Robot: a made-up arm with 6 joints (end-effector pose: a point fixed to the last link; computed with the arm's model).
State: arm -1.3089 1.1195 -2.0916 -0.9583 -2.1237 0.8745
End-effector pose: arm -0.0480 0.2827 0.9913 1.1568 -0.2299 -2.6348
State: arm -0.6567 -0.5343 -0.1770 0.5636 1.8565 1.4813
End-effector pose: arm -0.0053 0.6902 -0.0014 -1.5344 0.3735 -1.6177
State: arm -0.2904 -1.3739 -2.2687 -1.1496 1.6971 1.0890
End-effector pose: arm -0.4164 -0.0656 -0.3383 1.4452 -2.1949 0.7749
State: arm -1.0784 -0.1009 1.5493 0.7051 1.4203 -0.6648
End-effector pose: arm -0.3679 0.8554 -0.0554 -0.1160 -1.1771 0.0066
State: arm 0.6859 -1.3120 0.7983 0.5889 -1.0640 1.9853
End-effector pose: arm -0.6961 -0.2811 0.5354 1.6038 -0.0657 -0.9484
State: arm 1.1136 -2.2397 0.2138 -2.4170 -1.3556 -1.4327
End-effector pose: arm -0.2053 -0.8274 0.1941 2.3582 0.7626 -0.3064
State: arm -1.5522 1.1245 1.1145 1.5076 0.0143 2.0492
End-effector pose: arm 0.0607 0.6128 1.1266 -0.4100 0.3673 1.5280
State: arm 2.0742 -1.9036 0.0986 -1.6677 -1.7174 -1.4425
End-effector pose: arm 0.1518 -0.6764 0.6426 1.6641 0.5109 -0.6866
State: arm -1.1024 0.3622 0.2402 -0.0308 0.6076 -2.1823
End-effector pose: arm -0.3464 0.5330 0.4096 -0.6116 -0.6658 1.8092
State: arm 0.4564 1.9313 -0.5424 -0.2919 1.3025 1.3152
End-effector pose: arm 0.5073 -0.4739 -0.1206 -0.6437 -2.0157 1.9287
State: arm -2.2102 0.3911 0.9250 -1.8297 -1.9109 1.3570
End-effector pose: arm 0.2470 0.7526 0.3195 -1.8197 -0.2924 -1.7677
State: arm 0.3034 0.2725 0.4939 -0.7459 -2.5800 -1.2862
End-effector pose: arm 0.1889 0.8004 -0.2531 -1.4798 -2.0055 -0.4725
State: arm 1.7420 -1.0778 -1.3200 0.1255 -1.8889 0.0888
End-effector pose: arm 0.3898 0.0672 0.7410 1.0918 1.0516 0.4652
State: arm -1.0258 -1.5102 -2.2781 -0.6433 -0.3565 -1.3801
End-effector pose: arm -0.2192 0.4035 -0.0626 -0.4907 1.1067 1.0006
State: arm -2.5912 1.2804 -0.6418 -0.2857 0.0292 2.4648
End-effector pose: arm -0.6349 -0.0017 0.1169 2.2576 1.0934 -0.8338
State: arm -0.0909 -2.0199 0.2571 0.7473 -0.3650 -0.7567
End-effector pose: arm -0.5150 -0.8315 0.1990 -0.4835 -1.3175 2.5364
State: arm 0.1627 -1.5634 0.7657 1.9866 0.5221 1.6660
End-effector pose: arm -0.9289 0.1576 0.2008 0.1228 -1.4623 -1.2595
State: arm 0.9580 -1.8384 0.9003 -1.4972 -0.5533 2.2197
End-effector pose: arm -0.2374 -0.2463 0.0557 0.3787 2.8708 -0.1584
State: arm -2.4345 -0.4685 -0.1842 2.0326 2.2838 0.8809
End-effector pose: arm 0.0673 0.5538 0.1911 1.4256 0.0720 -2.5191
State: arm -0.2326 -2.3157 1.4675 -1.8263 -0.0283 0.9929
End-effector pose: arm 0.0038 -0.1340 -0.0316 0.8321 1.8257 2.1345
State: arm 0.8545 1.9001 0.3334 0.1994 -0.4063 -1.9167
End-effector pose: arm 0.6961 0.3240 -0.3668 -0.5978 1.2608 0.2993
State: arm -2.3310 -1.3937 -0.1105 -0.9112 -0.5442 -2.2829
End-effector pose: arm 0.1170 -0.3570 -0.1618 1.7922 0.1334 -1.5900
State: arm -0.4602 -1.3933 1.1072 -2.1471 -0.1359 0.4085
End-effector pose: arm 0.0044 0.0385 -0.2110 1.5233 1.0698 1.8856
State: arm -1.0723 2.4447 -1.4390 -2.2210 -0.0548 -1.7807
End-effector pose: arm 0.1442 0.0381 0.7789 -0.7283 1.8296 1.7371
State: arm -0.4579 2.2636 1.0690 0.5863 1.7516 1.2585
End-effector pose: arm 0.4238 -0.4873 0.5967 -0.7689 -1.0196 2.0122
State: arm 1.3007 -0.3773 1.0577 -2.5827 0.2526 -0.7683
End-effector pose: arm -0.3316 0.4314 -0.1193 2.8857 -0.7977 0.1840
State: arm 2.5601 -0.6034 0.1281 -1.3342 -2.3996 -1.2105
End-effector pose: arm 0.4248 0.6610 0.5913 -0.2970 0.6892 -0.1423
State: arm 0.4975 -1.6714 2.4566 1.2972 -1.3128 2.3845
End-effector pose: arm -0.8348 0.0975 0.1415 -2.1780 0.5360 1.1558
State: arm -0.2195 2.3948 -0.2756 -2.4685 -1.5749 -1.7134
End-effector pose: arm 0.9044 -0.2373 0.4223 1.0686 1.2405 2.5657
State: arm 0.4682 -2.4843 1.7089 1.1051 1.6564 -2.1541
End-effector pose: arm -0.0136 -0.8090 0.4066 -0.8065 0.1624 -2.6368
